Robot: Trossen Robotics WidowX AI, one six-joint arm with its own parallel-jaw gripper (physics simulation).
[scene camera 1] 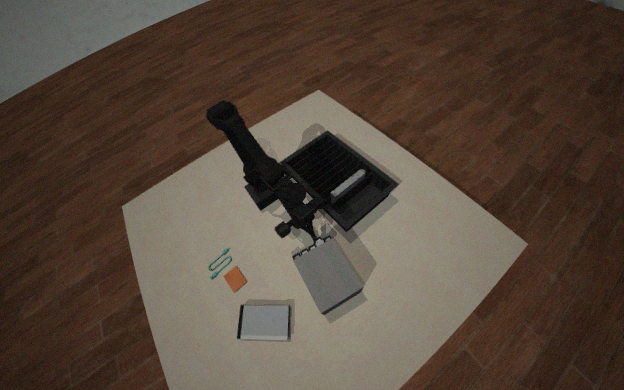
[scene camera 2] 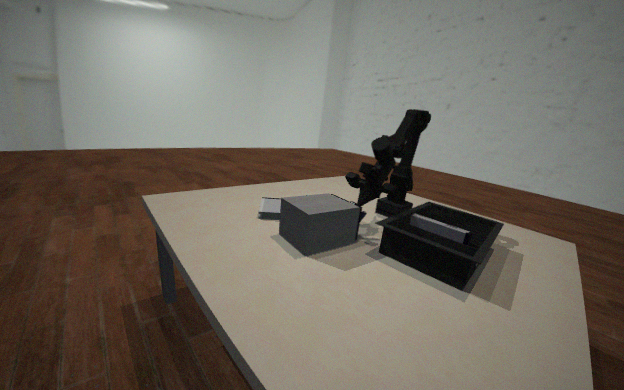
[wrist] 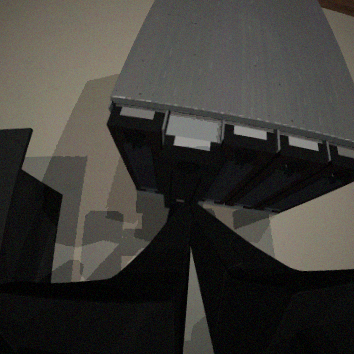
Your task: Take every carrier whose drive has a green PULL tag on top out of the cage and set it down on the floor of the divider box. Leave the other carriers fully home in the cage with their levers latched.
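Places are measured from the arm's base along level axes (x ahead, y left, z up), in millimetres.
Pixels of known places: gripper, fingertip midpoint: [scene camera 1: 313,235] [wrist: 188,211]; arm's base, origin of the base link: [scene camera 1: 260,185] [scene camera 2: 397,201].
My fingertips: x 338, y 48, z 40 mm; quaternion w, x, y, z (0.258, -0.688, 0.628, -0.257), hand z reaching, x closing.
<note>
Ahead of a thing's pixels: the offset from my fingertips to its top centre. "pt": to the spot under its first point. Level surfaces: height alone.
The grey cage {19 mm up, 127 mm ahead, 37 mm right} [scene camera 1: 327,277] [scene camera 2: 320,225] [wrist: 235,60] holds several black-fronted carriers with white labels, side by side. In the wrist view, the second carrier from the left [wrist: 192,157] sticks out past its neighbours, showing a strip of its pale top. My gripper [scene camera 1: 316,239] [scene camera 2: 360,204] [wrist: 188,211] is shut and empty, its tips at the lower front of that carrier; contact and the dark lever's position are unclear. A pale-topped carrier {12 mm up, 92 mm back, 234 mm left} [scene camera 1: 349,185] [scene camera 2: 440,229] stands in the black divider box {8 mm down, 171 mm back, 227 mm left} [scene camera 1: 374,208] [scene camera 2: 425,262]. No green PULL tag can be made out.
A flat light grey slab with dark edges {73 mm down, 122 mm ahead, 298 mm right} [scene camera 1: 265,322] [scene camera 2: 270,207] lies beside the cage. An orange square {pt 95 mm down, 68 mm back, 323 mm right} [scene camera 1: 235,279] and a teal cable {91 mm down, 163 mm back, 352 mm right} [scene camera 1: 220,263] lie on the pale table {100 mm down} [scene camera 1: 425,260] [scene camera 2: 400,330]. The divider box stands close to the arm's base.
</note>
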